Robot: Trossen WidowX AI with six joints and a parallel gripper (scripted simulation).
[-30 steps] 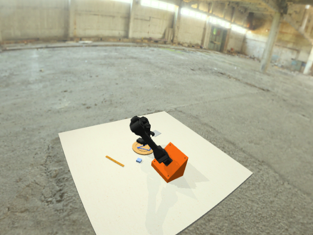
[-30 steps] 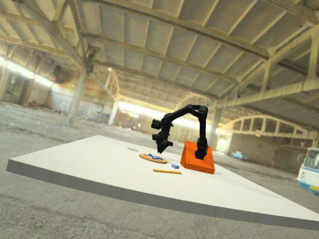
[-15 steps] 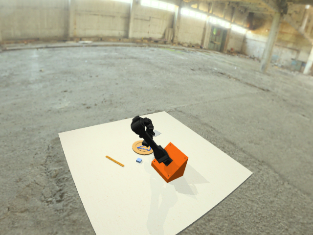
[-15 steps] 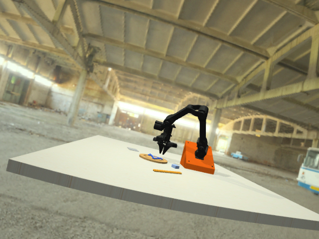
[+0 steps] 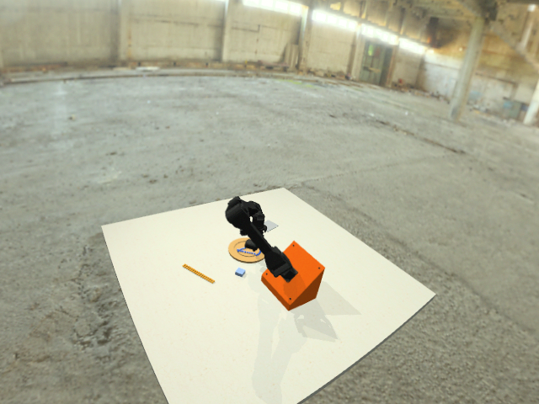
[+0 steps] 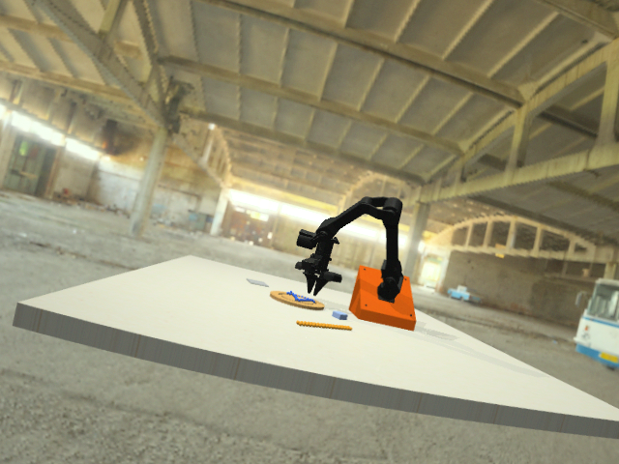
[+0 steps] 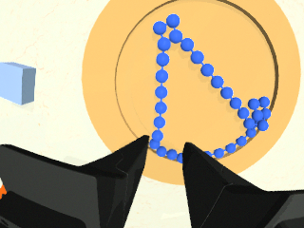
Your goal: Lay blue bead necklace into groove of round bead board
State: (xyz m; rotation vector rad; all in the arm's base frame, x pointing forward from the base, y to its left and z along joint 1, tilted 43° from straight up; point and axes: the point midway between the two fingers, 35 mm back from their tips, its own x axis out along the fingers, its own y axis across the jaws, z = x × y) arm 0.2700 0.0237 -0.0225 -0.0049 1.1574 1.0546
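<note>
Now: the round tan bead board 50 mm ahead of my gripper tip, 10 mm to the left of it and 30 mm below it. Round my gripper tip: flat grey tile: 210 mm ahead, 220 mm to the right, 40 mm below; then small light-blue block: 90 mm behind, 130 mm to the left, 30 mm below.
</note>
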